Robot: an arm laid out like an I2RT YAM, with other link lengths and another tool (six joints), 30 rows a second.
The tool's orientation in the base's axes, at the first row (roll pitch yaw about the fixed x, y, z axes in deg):
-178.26 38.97 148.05
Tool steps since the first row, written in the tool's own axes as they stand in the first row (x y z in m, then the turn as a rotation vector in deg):
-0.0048 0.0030 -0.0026 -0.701 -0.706 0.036
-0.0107 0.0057 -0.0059 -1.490 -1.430 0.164
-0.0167 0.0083 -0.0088 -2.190 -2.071 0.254
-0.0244 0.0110 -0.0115 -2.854 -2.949 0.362
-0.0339 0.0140 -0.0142 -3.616 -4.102 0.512
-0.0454 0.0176 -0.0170 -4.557 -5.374 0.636
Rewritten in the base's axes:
0.0035 0.0015 0.0050 0.096 -0.893 0.430
0.0071 0.0025 0.0112 0.288 -1.870 0.843
0.0110 0.0032 0.0171 0.447 -2.728 1.229
0.0161 0.0033 0.0240 0.462 -3.775 1.583
0.0226 0.0029 0.0320 0.414 -5.109 1.973
0.0308 0.0022 0.0413 0.406 -6.606 2.499

